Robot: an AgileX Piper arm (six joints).
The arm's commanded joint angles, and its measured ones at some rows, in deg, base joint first. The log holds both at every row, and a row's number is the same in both.
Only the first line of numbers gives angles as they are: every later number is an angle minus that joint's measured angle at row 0.
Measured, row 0: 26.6 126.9 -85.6 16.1 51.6 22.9
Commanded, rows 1 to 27: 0.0 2.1 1.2 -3.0 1.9 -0.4; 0.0 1.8 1.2 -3.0 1.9 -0.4; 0.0 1.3 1.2 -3.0 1.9 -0.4; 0.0 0.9 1.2 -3.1 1.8 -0.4; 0.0 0.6 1.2 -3.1 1.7 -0.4; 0.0 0.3 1.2 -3.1 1.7 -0.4; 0.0 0.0 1.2 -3.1 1.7 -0.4; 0.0 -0.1 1.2 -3.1 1.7 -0.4; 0.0 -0.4 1.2 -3.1 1.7 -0.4; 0.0 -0.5 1.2 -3.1 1.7 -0.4; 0.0 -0.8 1.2 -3.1 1.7 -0.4; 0.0 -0.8 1.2 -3.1 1.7 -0.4; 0.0 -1.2 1.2 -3.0 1.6 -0.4; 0.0 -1.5 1.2 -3.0 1.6 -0.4; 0.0 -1.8 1.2 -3.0 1.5 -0.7; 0.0 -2.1 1.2 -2.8 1.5 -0.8; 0.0 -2.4 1.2 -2.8 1.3 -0.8; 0.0 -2.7 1.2 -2.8 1.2 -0.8; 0.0 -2.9 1.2 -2.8 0.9 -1.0; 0.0 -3.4 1.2 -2.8 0.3 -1.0; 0.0 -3.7 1.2 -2.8 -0.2 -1.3; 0.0 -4.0 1.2 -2.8 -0.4 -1.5; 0.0 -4.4 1.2 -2.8 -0.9 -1.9; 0.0 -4.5 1.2 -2.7 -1.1 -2.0; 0.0 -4.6 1.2 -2.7 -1.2 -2.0; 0.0 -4.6 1.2 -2.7 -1.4 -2.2; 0.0 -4.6 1.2 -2.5 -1.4 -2.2
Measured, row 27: 0.0 -3.8 1.0 -2.1 -0.5 -1.3
